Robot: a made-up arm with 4 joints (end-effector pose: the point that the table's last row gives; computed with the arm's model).
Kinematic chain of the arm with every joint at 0, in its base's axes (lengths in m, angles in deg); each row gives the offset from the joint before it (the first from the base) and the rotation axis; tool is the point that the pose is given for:
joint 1: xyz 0 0 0.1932 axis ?
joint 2: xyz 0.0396 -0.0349 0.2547 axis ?
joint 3: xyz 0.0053 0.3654 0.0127 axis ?
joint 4: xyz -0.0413 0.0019 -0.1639 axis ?
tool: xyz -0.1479 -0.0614 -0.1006
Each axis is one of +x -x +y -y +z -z.
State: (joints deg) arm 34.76 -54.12 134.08 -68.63
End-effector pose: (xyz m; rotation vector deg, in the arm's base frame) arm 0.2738 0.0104 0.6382 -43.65 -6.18 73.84
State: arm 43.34 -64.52 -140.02 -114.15
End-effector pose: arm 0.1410 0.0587 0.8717 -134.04 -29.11 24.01
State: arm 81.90 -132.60 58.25 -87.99
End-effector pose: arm -0.1671 -0.0421 0.6065 33.63 -41.30 18.80
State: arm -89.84 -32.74 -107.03 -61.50
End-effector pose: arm -0.4855 0.0480 0.7003 4.87 93.48 -18.62
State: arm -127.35 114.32 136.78 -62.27
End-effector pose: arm 0.0255 0.3098 0.2273 137.48 19.14 13.13
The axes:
joint 1: -z
joint 2: -x
joint 3: +z
joint 4: -y

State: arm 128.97 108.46 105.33 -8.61
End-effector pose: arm -0.3394 0.0741 0.3441 52.03 104.96 -12.60
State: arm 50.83 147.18 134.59 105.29
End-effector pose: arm -0.4355 -0.3816 0.4153 21.12 49.30 9.33
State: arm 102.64 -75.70 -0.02 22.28
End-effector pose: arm 0.3445 0.0202 0.6702 37.43 -82.25 -98.80
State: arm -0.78 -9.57 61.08 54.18
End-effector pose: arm 0.0703 0.3129 0.1717 37.36 -53.57 53.15
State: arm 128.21 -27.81 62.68 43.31
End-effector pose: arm 0.2399 -0.2666 0.2843 -27.77 -67.60 -61.96
